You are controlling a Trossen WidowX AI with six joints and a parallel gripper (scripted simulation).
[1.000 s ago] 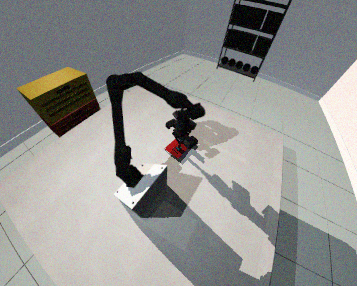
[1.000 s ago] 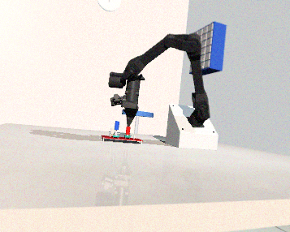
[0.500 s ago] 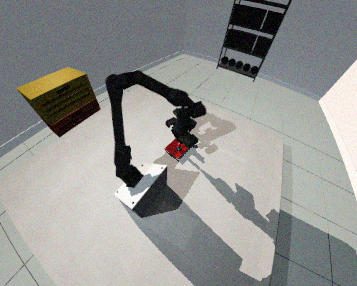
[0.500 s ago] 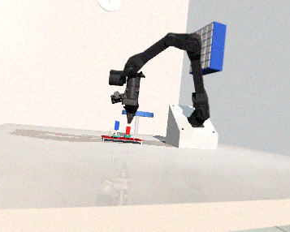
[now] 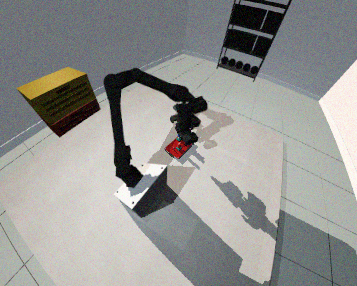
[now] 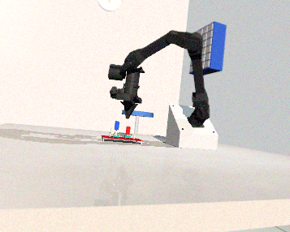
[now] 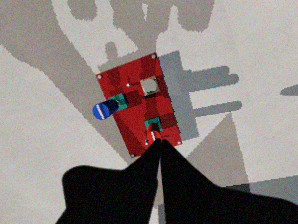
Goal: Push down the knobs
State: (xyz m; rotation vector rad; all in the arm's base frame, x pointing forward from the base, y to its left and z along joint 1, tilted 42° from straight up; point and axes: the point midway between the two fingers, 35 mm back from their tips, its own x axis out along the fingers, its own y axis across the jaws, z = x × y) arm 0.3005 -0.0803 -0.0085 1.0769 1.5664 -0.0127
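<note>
My gripper tip is 40 mm above the red knob, 10 mm to the right of it and 10 mm past it. From my gripper tip the other things lie so: blue knob: 60 mm ahead, 40 mm to the left, 30 mm below.
</note>
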